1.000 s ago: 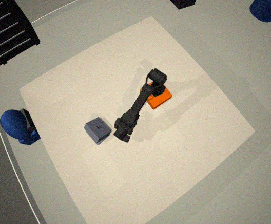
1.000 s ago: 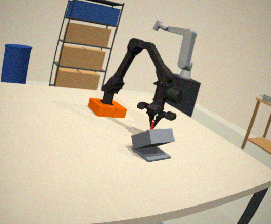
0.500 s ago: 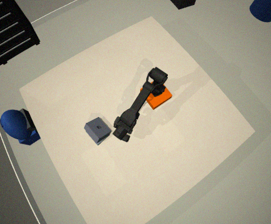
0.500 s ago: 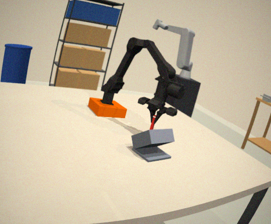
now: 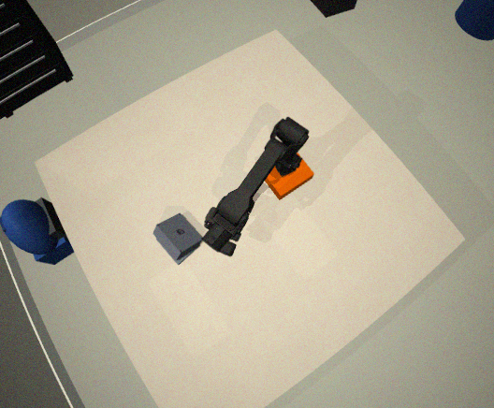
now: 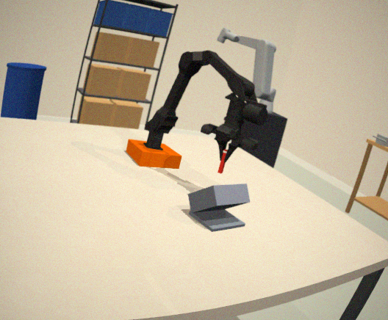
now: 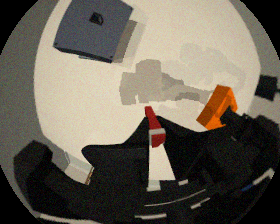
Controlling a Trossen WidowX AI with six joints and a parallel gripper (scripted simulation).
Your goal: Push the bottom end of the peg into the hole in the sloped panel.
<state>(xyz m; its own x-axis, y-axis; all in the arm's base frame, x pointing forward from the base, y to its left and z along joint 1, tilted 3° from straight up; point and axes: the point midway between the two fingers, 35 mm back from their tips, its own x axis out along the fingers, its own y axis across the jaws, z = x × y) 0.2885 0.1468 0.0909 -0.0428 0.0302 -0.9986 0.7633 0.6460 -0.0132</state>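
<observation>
My gripper tip is 180 mm short of the grey sloped panel, 80 mm to the left of it and 50 mm above it. Also, from my gripper tip: flat grey foot 200 mm ahead, 80 mm to the right, 110 mm below; then thin red peg 20 mm above.
</observation>
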